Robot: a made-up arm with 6 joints. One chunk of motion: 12 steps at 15 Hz.
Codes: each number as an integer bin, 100 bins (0 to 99) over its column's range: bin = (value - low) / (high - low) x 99, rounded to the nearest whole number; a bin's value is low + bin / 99 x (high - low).
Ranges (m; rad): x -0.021..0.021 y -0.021..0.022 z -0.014..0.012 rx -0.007..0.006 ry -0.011..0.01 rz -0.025..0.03
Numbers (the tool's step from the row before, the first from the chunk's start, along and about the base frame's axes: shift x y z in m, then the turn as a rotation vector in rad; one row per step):
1: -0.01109 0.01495 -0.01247 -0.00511 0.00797 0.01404
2: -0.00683 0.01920 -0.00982 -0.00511 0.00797 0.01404
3: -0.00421 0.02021 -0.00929 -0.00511 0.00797 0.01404
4: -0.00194 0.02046 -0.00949 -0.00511 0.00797 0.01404
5: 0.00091 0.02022 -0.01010 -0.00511 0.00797 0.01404
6: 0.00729 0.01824 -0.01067 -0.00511 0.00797 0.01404
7: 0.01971 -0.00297 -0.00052 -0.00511 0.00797 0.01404
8: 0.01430 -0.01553 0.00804 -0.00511 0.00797 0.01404
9: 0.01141 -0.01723 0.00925 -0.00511 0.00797 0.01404
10: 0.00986 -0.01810 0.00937 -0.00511 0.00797 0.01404
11: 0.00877 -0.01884 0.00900 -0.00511 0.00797 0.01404
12: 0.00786 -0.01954 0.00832 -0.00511 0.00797 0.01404
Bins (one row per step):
1: 23 83 6 14 89 70
2: 33 93 16 14 89 70
3: 40 95 18 14 89 70
4: 45 95 17 14 89 70
5: 52 95 15 14 89 70
6: 67 90 13 14 89 70
7: 96 42 51 14 89 70
8: 83 13 84 14 89 70
9: 76 9 89 14 89 70
10: 73 7 89 14 89 70
11: 70 5 88 14 89 70
12: 68 3 85 14 89 70

